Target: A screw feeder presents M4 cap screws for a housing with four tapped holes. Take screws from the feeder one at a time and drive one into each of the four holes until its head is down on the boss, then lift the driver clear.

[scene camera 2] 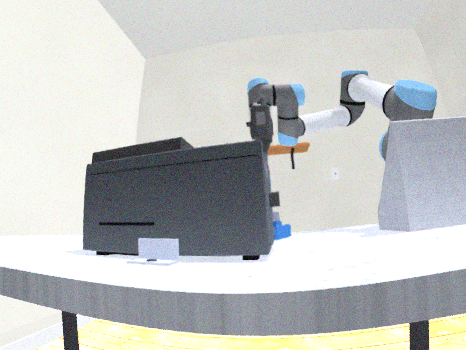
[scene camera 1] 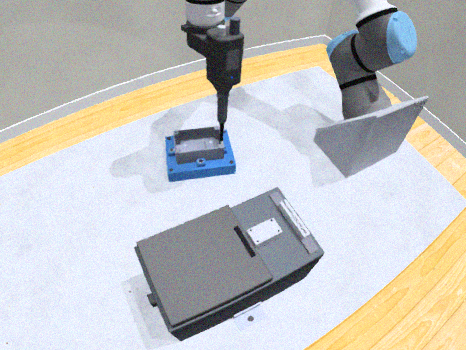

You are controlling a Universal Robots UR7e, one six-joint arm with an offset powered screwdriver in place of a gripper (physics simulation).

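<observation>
The housing (scene camera 1: 192, 154), a grey open box, sits in a blue fixture (scene camera 1: 200, 173) (scene camera 2: 283, 231). My screwdriver (scene camera 1: 221, 142) stands upright with its tip at the housing's near right corner in scene camera 1. The tip hides that corner's hole, and I cannot make out a screw or its head there. In scene camera 2 the driver's lower part is hidden behind the screw feeder (scene camera 1: 200, 265) (scene camera 2: 175, 210), a large dark box. A pale rail (scene camera 1: 294, 218) with small screws lies along the feeder's right end in scene camera 1.
A white plate (scene camera 1: 265, 231) with small corner holes lies on the feeder top. A grey angled panel (scene camera 1: 372, 137) (scene camera 2: 432, 175) stands to the right, in front of the arm's base. A small clear bracket (scene camera 1: 250, 318) (scene camera 2: 158, 249) stands beside the feeder's near side.
</observation>
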